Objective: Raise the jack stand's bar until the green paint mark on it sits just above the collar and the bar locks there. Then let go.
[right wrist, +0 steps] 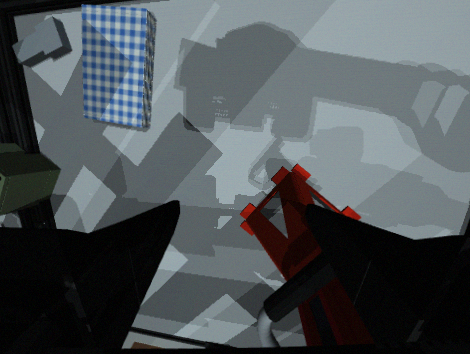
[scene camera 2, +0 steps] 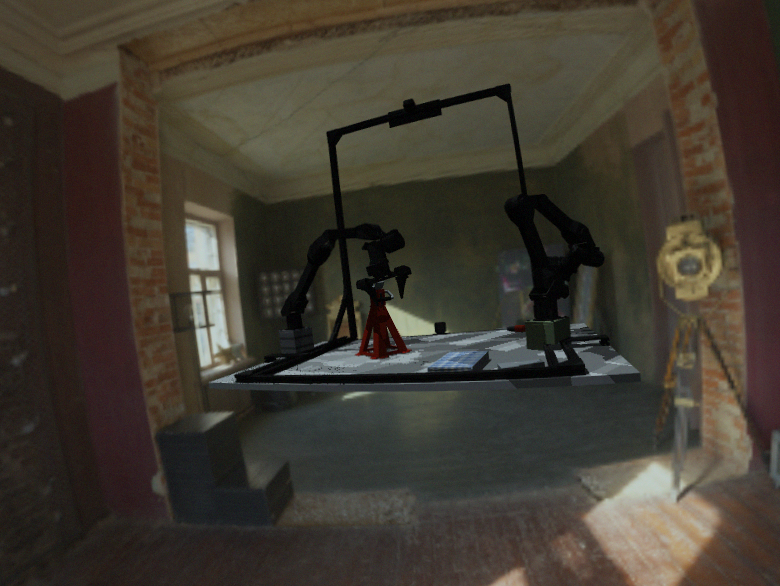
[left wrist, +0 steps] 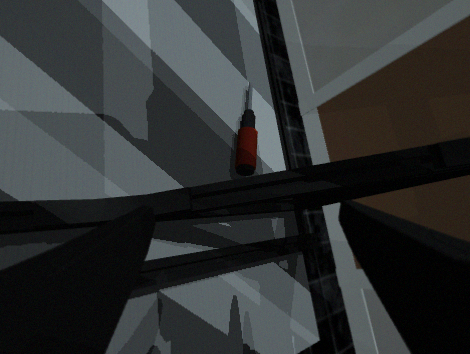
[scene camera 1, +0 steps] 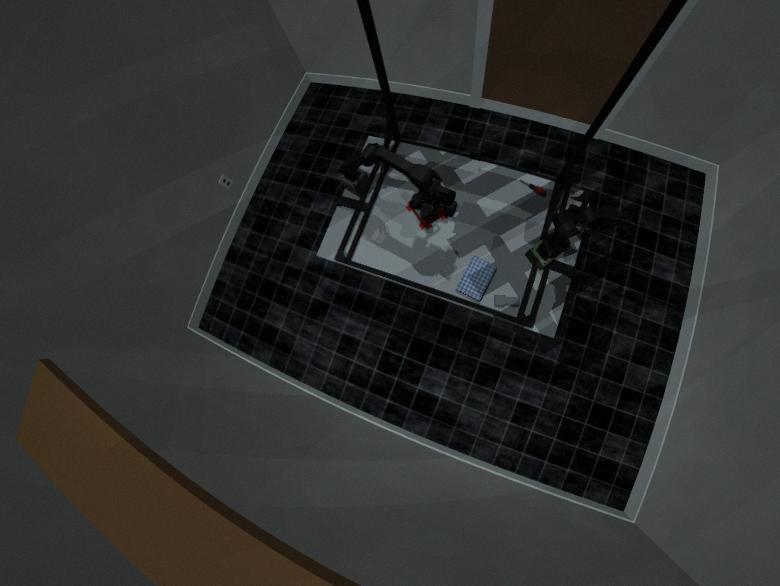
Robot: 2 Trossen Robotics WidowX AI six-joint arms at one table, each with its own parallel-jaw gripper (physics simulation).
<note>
The left gripper [left wrist: 246, 212] is open, with nothing in its grasp. Also in view: a red-handled screwdriver [left wrist: 246, 152]. The table carries a blue checkered block [scene camera 1: 477, 275]. Also in view: the right gripper [scene camera 2: 389, 302].
The blue checkered block shows as well in scene camera 2 [scene camera 2: 453, 361]. The right gripper shows as well in the right wrist view [right wrist: 244, 208]. The right wrist view does not show the red-handled screwdriver, which is hidden by the right gripper. The left wrist view misses the blue checkered block: it is out of frame.
</note>
